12 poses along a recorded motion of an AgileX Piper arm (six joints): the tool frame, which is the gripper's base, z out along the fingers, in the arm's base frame.
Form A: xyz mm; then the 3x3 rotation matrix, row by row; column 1 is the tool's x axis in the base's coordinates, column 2 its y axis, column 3 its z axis. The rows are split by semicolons.
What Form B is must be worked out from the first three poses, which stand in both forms.
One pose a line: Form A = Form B
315.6 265.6 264.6; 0.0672 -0.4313 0.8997; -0.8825 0.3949 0.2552; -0.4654 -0.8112 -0.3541 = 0.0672 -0.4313 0.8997 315.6; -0.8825 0.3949 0.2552 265.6; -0.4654 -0.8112 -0.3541 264.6; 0 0 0 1
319.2 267.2 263.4; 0.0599 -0.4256 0.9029; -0.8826 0.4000 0.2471; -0.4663 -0.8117 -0.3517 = 0.0599 -0.4256 0.9029 319.2; -0.8826 0.4000 0.2471 267.2; -0.4663 -0.8117 -0.3517 263.4; 0 0 0 1
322.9 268.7 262.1; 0.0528 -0.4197 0.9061; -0.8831 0.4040 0.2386; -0.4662 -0.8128 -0.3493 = 0.0528 -0.4197 0.9061 322.9; -0.8831 0.4040 0.2386 268.7; -0.4662 -0.8128 -0.3493 262.1; 0 0 0 1
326.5 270.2 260.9; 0.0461 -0.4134 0.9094; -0.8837 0.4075 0.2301; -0.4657 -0.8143 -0.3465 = 0.0461 -0.4134 0.9094 326.5; -0.8837 0.4075 0.2301 270.2; -0.4657 -0.8143 -0.3465 260.9; 0 0 0 1
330.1 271.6 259.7; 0.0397 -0.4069 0.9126; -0.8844 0.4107 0.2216; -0.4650 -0.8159 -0.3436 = 0.0397 -0.4069 0.9126 330.1; -0.8844 0.4107 0.2216 271.6; -0.4650 -0.8159 -0.3436 259.7; 0 0 0 1
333.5 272.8 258.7; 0.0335 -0.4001 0.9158; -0.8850 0.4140 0.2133; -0.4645 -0.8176 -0.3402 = 0.0335 -0.4001 0.9158 333.5; -0.8850 0.4140 0.2133 272.8; -0.4645 -0.8176 -0.3402 258.7; 0 0 0 1
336.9 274.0 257.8; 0.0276 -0.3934 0.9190; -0.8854 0.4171 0.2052; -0.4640 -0.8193 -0.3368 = 0.0276 -0.3934 0.9190 336.9; -0.8854 0.4171 0.2052 274.0; -0.4640 -0.8193 -0.3368 257.8; 0 0 0 1
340.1 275.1 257.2; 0.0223 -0.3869 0.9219; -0.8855 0.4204 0.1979; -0.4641 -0.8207 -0.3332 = 0.0223 -0.3869 0.9219 340.1; -0.8855 0.4204 0.1979 275.1; -0.4641 -0.8207 -0.3332 257.2; 0 0 0 1
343.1 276.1 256.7; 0.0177 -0.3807 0.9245; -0.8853 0.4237 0.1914; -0.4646 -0.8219 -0.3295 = 0.0177 -0.3807 0.9245 343.1; -0.8853 0.4237 0.1914 276.1; -0.4646 -0.8219 -0.3295 256.7; 0 0 0 1
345.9 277.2 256.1; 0.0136 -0.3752 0.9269; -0.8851 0.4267 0.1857; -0.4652 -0.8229 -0.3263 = 0.0136 -0.3752 0.9269 345.9; -0.8851 0.4267 0.1857 277.2; -0.4652 -0.8229 -0.3263 256.1; 0 0 0 1
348.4 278.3 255.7; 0.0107 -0.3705 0.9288; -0.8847 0.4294 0.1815; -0.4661 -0.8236 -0.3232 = 0.0107 -0.3705 0.9288 348.4; -0.8847 0.4294 0.1815 278.3; -0.4661 -0.8236 -0.3232 255.7; 0 0 0 1
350.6 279.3 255.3; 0.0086 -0.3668 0.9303; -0.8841 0.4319 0.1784; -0.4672 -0.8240 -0.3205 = 0.0086 -0.3668 0.9303 350.6; -0.8841 0.4319 0.1784 279.3; -0.4672 -0.8240 -0.3205 255.3; 0 0 0 1
